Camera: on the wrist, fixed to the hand. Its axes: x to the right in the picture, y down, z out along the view.
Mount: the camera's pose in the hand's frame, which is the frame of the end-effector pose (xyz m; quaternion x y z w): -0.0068 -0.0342 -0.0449 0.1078 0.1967 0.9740 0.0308
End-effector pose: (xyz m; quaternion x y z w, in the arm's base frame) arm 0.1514 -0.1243 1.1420 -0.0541 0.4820 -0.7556 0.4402
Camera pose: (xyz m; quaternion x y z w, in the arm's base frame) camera 0.1118 -0.0838 1.1471 0.6639 0.0727 0.3429 0.6606
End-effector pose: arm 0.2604 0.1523 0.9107 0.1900 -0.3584 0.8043 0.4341
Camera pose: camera 0.2929 0.1943 0.8905 0.4547 0.0240 -0.5236 0.7201
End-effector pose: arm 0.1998 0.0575 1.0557 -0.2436 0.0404 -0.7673 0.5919
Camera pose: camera 0.1517 0.0638 1.0260 0.2466 0.2722 0.5006 0.7839
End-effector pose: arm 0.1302 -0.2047 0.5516 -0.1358 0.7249 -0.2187 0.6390
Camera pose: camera 0.0841 -0.2247 0.5782 0.8138 0.2567 0.5108 0.1047
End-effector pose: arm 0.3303 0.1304 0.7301 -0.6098 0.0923 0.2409 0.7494
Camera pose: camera 0.3476 0.0809 0.7520 -0.1045 -0.7702 -0.6075 0.1640
